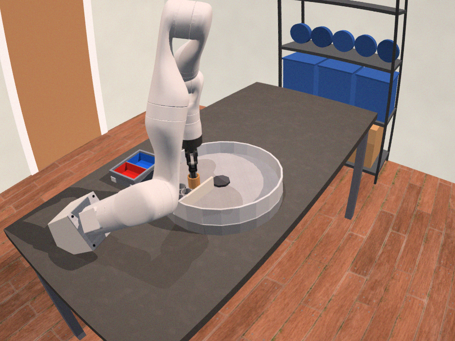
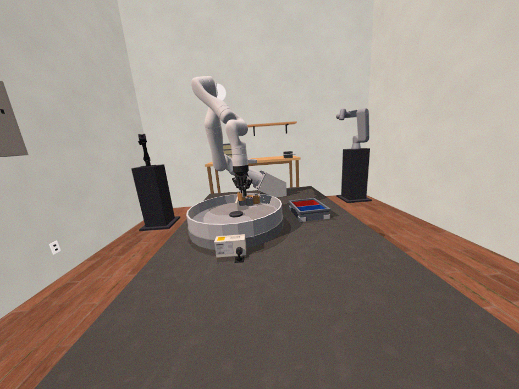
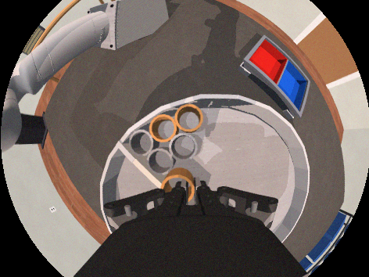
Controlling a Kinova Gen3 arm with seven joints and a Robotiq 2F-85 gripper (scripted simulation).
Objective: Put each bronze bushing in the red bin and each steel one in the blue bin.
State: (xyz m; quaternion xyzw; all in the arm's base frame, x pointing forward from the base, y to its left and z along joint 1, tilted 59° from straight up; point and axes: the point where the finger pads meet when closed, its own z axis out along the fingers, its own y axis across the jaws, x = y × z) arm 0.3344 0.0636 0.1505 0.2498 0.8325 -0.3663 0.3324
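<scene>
The grey tray lies 32 cm to the left of my hand, 10 cm below it and 2 cm ahead of it. Round my hand: turntable: 10 cm ahead, 8 cm below, 3 cm to the right.
</scene>
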